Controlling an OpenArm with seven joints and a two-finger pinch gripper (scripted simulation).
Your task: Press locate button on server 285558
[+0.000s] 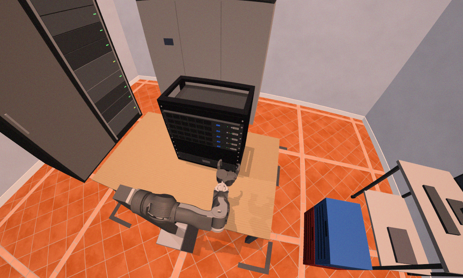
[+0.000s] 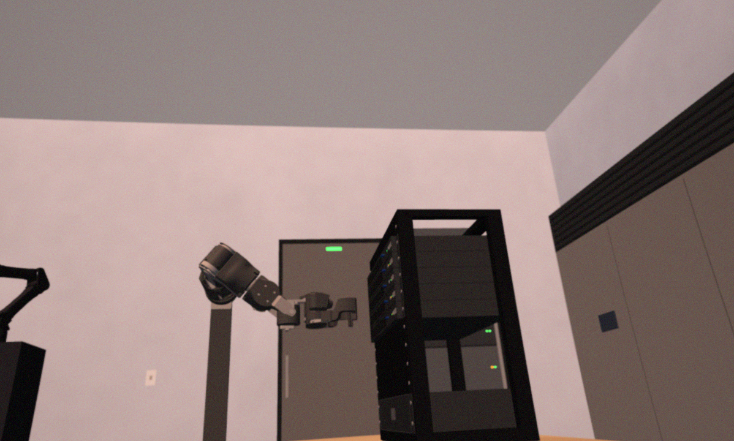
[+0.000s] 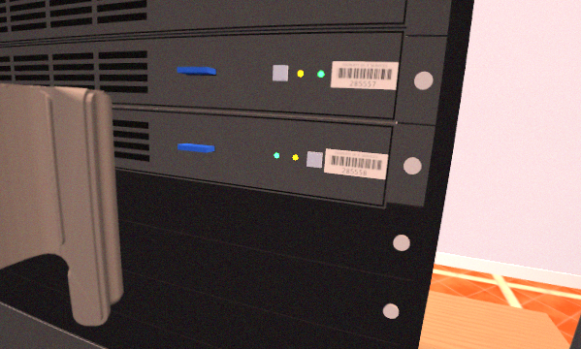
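The locate button lies 11 cm ahead of my hand and 1 cm to the left of it.
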